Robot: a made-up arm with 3 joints. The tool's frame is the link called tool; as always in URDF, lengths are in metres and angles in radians. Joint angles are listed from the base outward. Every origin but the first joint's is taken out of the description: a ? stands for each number. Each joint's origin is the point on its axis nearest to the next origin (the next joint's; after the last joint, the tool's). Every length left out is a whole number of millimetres.
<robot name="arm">
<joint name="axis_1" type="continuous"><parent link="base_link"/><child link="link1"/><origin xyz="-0.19 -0.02 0.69" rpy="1.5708 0 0"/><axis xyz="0 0 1"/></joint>
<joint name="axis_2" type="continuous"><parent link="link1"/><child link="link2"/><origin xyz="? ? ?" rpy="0.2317 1.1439 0.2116"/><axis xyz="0 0 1"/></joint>
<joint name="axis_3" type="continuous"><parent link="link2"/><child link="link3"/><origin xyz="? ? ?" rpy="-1.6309 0.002 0.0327"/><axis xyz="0 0 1"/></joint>
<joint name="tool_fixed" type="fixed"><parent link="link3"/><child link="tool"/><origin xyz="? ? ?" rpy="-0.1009 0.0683 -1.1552"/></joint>
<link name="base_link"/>
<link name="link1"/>
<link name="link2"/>
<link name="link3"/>
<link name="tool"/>
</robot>
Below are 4 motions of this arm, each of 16 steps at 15 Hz.
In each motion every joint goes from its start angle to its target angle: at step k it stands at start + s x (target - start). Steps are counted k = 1, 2, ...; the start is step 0. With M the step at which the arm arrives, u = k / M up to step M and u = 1 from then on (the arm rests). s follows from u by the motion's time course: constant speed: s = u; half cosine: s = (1 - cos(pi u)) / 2; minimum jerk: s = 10 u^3 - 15 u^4 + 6 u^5.
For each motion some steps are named. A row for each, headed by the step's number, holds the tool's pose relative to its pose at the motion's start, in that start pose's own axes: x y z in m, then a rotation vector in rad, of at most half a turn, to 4 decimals.
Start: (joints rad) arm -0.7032 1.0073 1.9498
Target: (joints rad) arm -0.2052 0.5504 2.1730
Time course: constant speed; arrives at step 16
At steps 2, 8, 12, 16:
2: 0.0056 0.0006 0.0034 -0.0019 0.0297 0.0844
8: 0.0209 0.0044 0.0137 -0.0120 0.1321 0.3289
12: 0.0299 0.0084 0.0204 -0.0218 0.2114 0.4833
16: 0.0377 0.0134 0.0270 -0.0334 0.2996 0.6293

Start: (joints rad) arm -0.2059 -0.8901 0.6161
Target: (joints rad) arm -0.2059 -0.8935 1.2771
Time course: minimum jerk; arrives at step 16
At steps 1, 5, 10, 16:
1: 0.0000 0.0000 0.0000 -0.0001 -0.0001 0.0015
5: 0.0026 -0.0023 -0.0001 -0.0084 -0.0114 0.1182
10: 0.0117 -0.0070 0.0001 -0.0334 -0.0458 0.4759
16: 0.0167 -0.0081 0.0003 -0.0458 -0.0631 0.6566

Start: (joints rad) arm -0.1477 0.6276 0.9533
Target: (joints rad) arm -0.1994 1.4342 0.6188
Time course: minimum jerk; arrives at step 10
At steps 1, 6, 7, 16:
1: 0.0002 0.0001 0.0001 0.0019 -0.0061 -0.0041
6: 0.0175 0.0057 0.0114 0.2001 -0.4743 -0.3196
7: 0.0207 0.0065 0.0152 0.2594 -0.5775 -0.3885
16: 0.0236 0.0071 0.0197 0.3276 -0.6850 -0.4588

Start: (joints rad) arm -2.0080 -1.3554 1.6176
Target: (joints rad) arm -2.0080 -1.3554 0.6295
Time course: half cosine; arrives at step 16
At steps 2, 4, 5, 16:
2: -0.0008 0.0008 0.0000 0.0026 0.0038 -0.0373
4: -0.0028 0.0031 0.0001 0.0099 0.0145 -0.1436
5: -0.0040 0.0049 0.0002 0.0150 0.0221 -0.2179
16: -0.0082 0.0260 0.0021 0.0674 0.0993 -0.9808

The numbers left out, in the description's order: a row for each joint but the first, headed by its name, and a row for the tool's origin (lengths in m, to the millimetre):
axis_2: 0.065 0.068 0
axis_3: 0.039 -0.048 0
tool: -0.027 0.01 0

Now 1 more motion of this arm.
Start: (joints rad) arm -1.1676 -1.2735 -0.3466
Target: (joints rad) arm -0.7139 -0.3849 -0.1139
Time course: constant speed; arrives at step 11
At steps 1, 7, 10, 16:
1: -0.0006 0.0022 0.0017 0.0945 -0.0236 -0.0143
7: -0.0031 0.0095 0.0177 0.6366 -0.2634 -0.0848
10: -0.0052 0.0086 0.0285 0.8836 -0.4428 -0.1108
16: -0.0063 0.0076 0.0323 0.9612 -0.5109 -0.1181

